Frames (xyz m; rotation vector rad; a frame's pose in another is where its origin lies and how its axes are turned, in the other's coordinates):
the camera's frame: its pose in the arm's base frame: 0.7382 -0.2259 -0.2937 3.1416 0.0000 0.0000
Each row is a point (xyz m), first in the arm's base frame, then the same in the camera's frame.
Working: the arm's base frame: its pose in the camera's frame: -0.7382 -0.2259 -0.2937 3.1416 0.0000 0.0000

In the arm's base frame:
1: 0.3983 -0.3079 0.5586
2: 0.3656 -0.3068 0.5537
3: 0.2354 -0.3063 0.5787
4: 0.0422 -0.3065 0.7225
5: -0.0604 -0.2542 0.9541
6: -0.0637 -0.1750 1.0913
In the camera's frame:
1: -0.3399 0.0820 -0.8523
2: -0.3726 0.0809 -0.8474
3: -0.5028 0.0804 -0.8724
4: -0.6960 0.0806 -1.0162
5: -0.7986 0.0283 -1.2478
6: -0.8019 -0.0509 -1.3850

